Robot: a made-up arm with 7 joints. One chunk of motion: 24 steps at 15 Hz.
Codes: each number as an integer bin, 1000 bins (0 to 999) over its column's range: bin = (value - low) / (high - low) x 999, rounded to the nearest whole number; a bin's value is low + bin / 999 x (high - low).
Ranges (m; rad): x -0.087..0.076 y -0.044..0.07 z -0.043..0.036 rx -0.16..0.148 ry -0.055..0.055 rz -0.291..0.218
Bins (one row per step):
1: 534 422 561 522 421 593
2: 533 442 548 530 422 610
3: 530 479 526 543 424 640
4: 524 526 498 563 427 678
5: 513 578 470 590 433 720
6: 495 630 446 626 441 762
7: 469 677 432 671 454 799
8: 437 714 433 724 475 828
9: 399 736 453 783 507 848
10: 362 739 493 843 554 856
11: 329 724 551 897 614 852
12: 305 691 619 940 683 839
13: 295 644 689 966 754 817
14: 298 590 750 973 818 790
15: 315 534 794 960 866 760
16: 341 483 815 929 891 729
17: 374 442 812 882 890 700
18: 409 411 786 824 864 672
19: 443 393 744 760 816 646
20: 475 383 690 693 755 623
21: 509 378 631 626 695 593
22: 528 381 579 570 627 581
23: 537 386 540 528 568 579
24: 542 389 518 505 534 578
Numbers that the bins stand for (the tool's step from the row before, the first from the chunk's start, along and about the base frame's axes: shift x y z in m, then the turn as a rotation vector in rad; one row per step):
1: 0.00013 0.00416 0.00136 0.00094 -0.00864 0.01114
2: -0.00003 0.00644 0.00034 0.00340 -0.00853 0.01980
3: -0.00052 0.01066 -0.00140 0.00741 -0.00831 0.03509
4: -0.00150 0.01602 -0.00362 0.01358 -0.00798 0.05445
5: -0.00330 0.02196 -0.00583 0.02190 -0.00732 0.07585
6: -0.00623 0.02789 -0.00773 0.03300 -0.00644 0.09725
7: -0.01048 0.03326 -0.00884 0.04687 -0.00501 0.11610
8: -0.01570 0.03748 -0.00876 0.06322 -0.00270 0.13087
9: -0.02190 0.03999 -0.00718 0.08141 0.00083 0.14106
10: -0.02793 0.04033 -0.00401 0.09990 0.00600 0.14514
11: -0.03332 0.03862 0.00057 0.11655 0.01261 0.14310
12: -0.03724 0.03485 0.00595 0.12981 0.02021 0.13648
13: -0.03887 0.02949 0.01149 0.13783 0.02802 0.12527
14: -0.03838 0.02333 0.01631 0.13998 0.03507 0.11151
15: -0.03560 0.01694 0.01979 0.13598 0.04036 0.09623
16: -0.03136 0.01112 0.02145 0.12642 0.04311 0.08043
17: -0.02598 0.00644 0.02121 0.11193 0.04300 0.06566
18: -0.02027 0.00290 0.01916 0.09405 0.04014 0.05139
19: -0.01472 0.00085 0.01583 0.07431 0.03485 0.03814
20: -0.00950 -0.00029 0.01156 0.05366 0.02813 0.02642
21: -0.00395 -0.00086 0.00690 0.03300 0.02153 0.01114
22: -0.00085 -0.00052 0.00279 0.01574 0.01404 0.00503
23: 0.00062 0.00005 -0.00030 0.00279 0.00754 0.00401
24: 0.00143 0.00039 -0.00204 -0.00430 0.00380 0.00350

